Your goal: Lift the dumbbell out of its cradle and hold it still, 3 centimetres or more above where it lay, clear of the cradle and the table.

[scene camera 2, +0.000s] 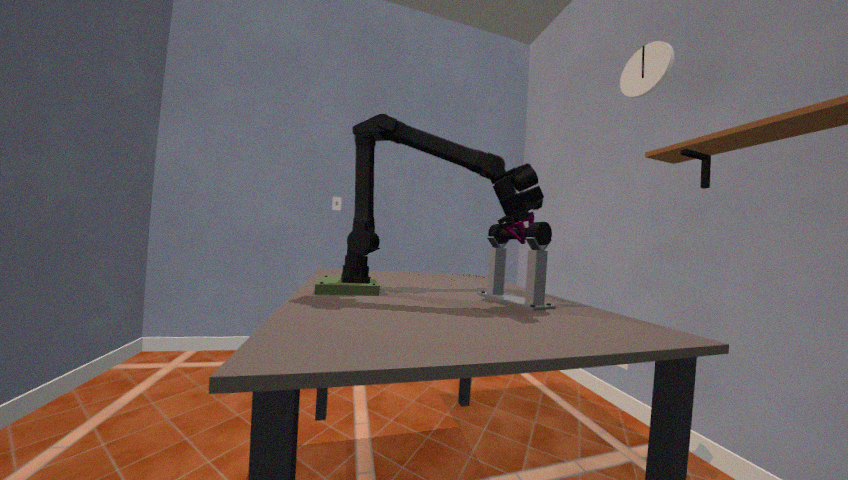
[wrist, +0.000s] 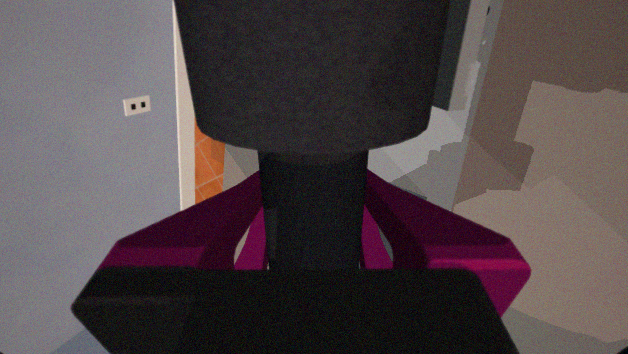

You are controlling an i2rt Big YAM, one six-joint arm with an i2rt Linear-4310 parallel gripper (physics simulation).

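Places are measured from the arm's base along level axes (x ahead, y left, z up), in millimetres.
Where they show: gripper, between the fingertips: [wrist: 313,176]; arm's base, origin of its link: [scene camera 2: 354,280].
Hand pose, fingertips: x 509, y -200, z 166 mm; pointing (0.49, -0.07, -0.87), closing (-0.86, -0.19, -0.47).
Observation:
Each offset is from my fingertips to the top centre of the thing. Level surfaces: height alone.
The black dumbbell @(18 mm back, 26 mm left, 58 mm up) [scene camera 2: 540,232] [wrist: 315,75] lies level across the tops of the grey cradle @(19 mm back, 27 mm left, 10 mm up) [scene camera 2: 536,276], one head by each post, with its heads still down at the cradle's holders. My gripper [scene camera 2: 518,230] [wrist: 313,176] comes down from above, between the two posts. Its magenta fingers are shut on the dumbbell's handle, one on each side, and touch it in the wrist view. The far head fills the upper middle of the wrist view. The other head is hidden there.
The cradle's base plate stands on the brown table @(195 mm down) [scene camera 2: 416,339]. The arm's green base [scene camera 2: 346,289] is bolted at the table's left. A wooden shelf [scene camera 2: 755,132] and a round clock [scene camera 2: 646,68] are on the right wall, beyond the cradle.

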